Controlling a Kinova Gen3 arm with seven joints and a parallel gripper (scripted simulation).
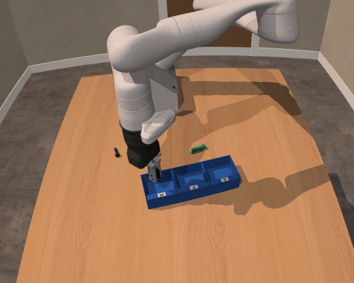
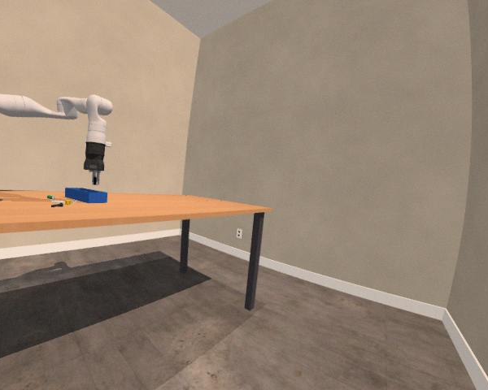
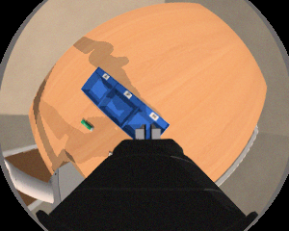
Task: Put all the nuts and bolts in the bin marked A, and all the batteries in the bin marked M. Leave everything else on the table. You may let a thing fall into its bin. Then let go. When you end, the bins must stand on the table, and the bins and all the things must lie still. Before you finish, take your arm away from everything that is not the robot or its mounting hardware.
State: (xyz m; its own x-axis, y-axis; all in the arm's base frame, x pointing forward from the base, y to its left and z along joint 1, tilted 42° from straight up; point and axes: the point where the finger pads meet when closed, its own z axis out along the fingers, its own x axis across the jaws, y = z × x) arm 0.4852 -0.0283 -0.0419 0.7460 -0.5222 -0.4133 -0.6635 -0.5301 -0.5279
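Now: hand 1 cm past the blue three-compartment bin, 9 cm to the right of it and 7 cm above it. From my hand the other things lie so: silver nut (9 cm behind, 2 cm to the right, 9 cm below); then yellow die (12 cm behind, 6 cm to the right, 9 cm below); then white domino (14 cm behind, 1 cm to the right, 9 cm below).
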